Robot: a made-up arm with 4 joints.
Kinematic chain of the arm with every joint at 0, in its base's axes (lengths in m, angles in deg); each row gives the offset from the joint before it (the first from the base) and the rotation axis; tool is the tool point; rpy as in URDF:
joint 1: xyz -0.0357 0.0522 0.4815 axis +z
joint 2: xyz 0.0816 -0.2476 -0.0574 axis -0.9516 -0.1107 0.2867
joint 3: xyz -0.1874 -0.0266 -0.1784 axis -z
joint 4: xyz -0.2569 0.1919 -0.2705 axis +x
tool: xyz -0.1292 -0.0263 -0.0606 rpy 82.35 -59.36 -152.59
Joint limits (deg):
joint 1: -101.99..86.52
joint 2: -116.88..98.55
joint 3: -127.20..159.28
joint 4: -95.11..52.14
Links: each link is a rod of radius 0.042 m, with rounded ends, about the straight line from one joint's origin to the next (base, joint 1, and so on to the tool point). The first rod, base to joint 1, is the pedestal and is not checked.
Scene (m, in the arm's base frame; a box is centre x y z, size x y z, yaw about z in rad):
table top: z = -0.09
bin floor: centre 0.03 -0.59 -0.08 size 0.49 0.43 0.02 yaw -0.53
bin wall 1: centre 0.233 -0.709 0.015 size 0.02 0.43 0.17 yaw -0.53
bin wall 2: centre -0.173 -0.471 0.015 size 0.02 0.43 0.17 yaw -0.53
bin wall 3: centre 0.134 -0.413 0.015 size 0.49 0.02 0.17 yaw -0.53
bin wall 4: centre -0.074 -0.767 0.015 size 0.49 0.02 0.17 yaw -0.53
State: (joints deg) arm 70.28 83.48 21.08 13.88
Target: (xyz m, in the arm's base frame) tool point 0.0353 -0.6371 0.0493
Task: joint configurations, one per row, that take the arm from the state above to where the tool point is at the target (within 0.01 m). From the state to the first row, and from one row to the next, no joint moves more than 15 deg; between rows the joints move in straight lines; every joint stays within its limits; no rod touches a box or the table.
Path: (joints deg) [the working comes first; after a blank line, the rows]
Joints at the target: -12.30 88.01 102.05 -46.84
Straight joint move there: touches bin wall 1, bin wall 3.

1: 64.13 85.63 33.88 1.52
2: 57.97 87.79 46.67 -10.84
3: 51.82 89.94 59.47 -23.20
4: 45.67 92.09 72.26 -35.56
5: 39.52 94.24 85.06 -47.92
6: 33.36 96.40 97.86 -60.28
7: 27.21 98.55 110.65 -72.64
8: 13.00 96.65 118.26 -75.93
9: -1.20 94.75 125.88 -79.22
10: -15.41 92.85 133.49 -82.51
11: -29.62 90.95 141.10 -85.80
12: -23.85 89.97 128.08 -72.81
13: -18.07 88.99 115.07 -59.83
14: -12.30 88.01 102.05 -46.84

